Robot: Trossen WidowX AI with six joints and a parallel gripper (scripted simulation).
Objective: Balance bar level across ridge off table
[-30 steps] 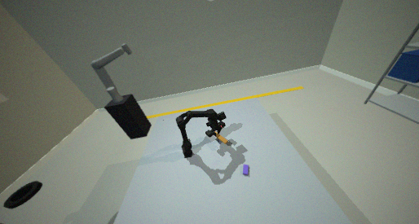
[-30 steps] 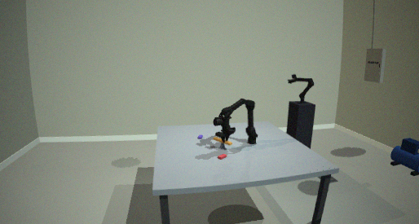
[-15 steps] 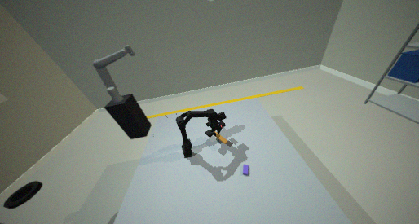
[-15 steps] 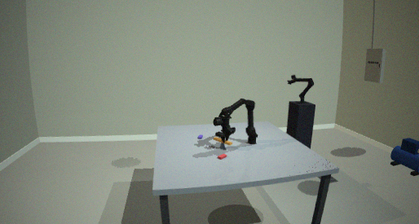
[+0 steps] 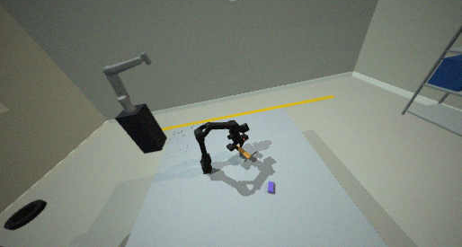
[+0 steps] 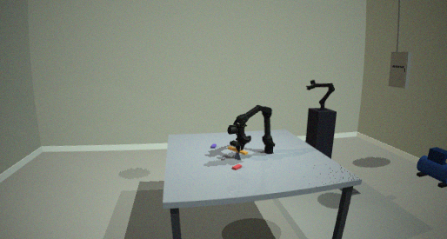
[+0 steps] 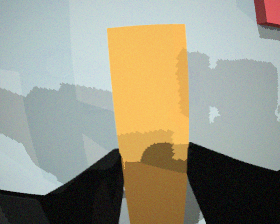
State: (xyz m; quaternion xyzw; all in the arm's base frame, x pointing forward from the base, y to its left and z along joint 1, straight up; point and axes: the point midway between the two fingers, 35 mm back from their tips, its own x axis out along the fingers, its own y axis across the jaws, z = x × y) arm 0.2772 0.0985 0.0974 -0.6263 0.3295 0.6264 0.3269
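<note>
The orange bar lies 20 mm to the right of my gripper tip and 20 mm ahead of it. The rest, counted from my gripper tip: small purple block: 320 mm to the right, 160 mm ahead, 50 mm below; then small red block: 160 mm to the left, 60 mm ahead, 50 mm below.
</note>
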